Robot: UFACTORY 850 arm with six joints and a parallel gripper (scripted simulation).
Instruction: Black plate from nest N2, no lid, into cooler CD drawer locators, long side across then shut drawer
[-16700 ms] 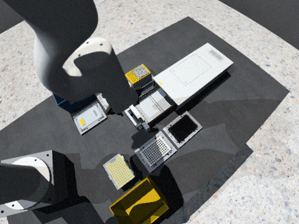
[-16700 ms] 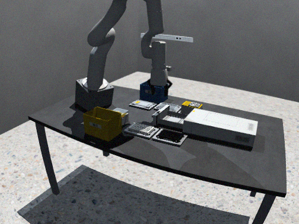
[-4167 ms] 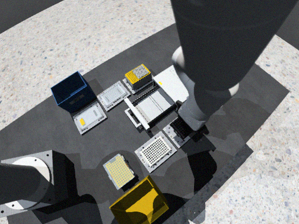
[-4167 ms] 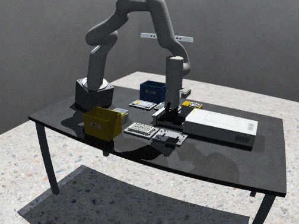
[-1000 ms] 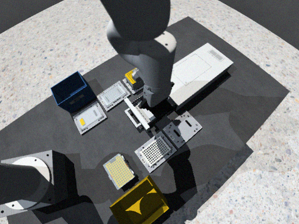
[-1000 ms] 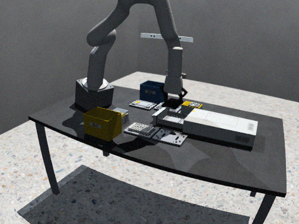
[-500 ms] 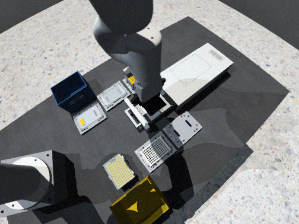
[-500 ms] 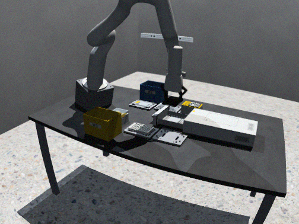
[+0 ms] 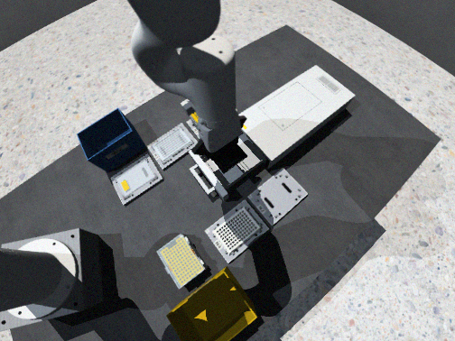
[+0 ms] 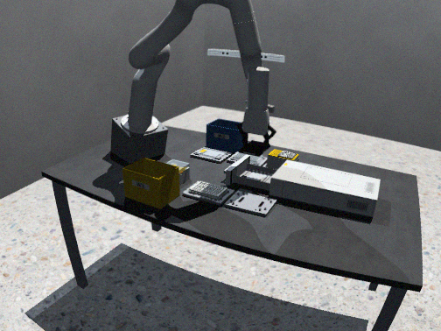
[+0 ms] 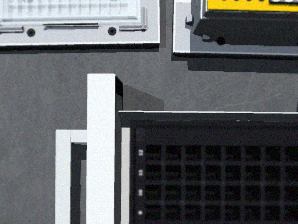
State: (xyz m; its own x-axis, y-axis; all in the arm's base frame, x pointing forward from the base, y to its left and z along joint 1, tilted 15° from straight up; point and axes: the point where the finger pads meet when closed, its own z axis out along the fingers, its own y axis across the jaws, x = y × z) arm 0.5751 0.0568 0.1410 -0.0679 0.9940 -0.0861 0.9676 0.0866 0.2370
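My hand is 12 cm above the drawer and 3 cm short of it. Also, from my hand: yellow-rimmed tip box: 18 cm to the left, 11 cm below, 5 cm ahead; black plate: 1 cm below; white cooler: 18 cm ahead, 12 cm below, 1 cm to the left.
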